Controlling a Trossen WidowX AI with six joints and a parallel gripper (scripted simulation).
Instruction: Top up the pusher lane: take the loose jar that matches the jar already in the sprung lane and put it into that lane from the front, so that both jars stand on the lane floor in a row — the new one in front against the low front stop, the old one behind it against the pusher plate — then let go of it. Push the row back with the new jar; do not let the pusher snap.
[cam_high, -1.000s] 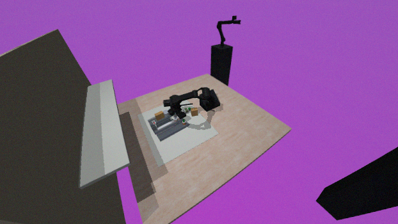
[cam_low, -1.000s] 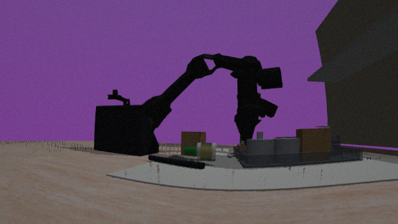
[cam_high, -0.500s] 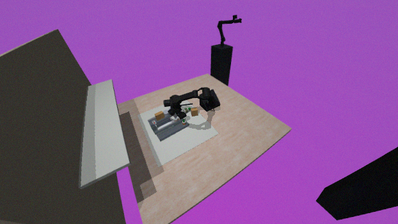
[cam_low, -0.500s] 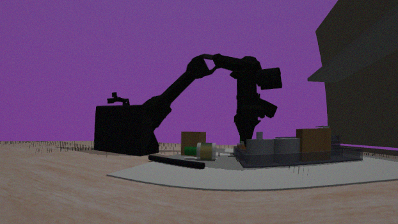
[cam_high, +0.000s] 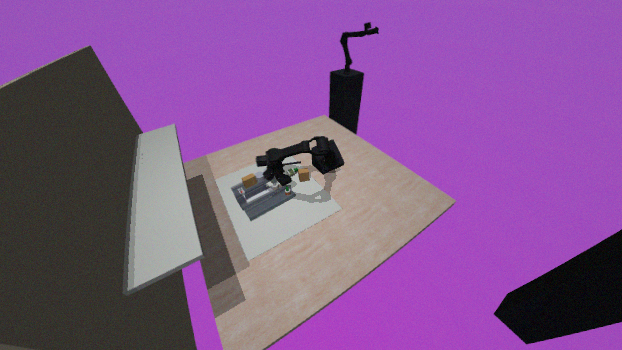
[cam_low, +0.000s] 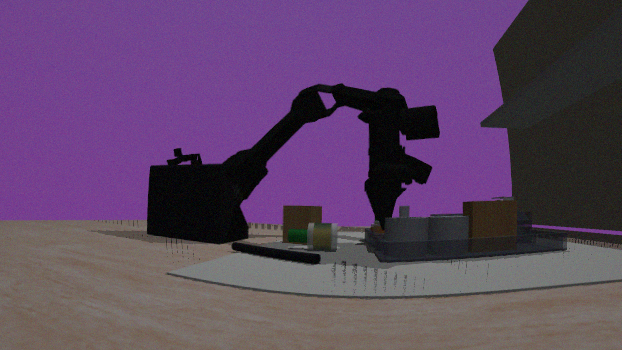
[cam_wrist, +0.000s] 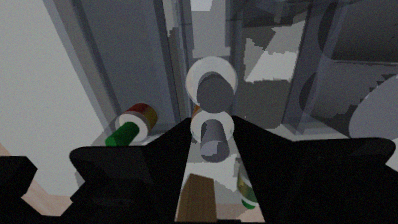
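The grey rack is 150 mm ahead of my gripper tip, 20 mm to the right of it and 10 mm below it. The rest, counted from my gripper tip: shelf: 510 mm ahead, 10 mm to the left, 340 mm above; black rod: 150 mm behind, 160 mm to the right, 20 mm below.
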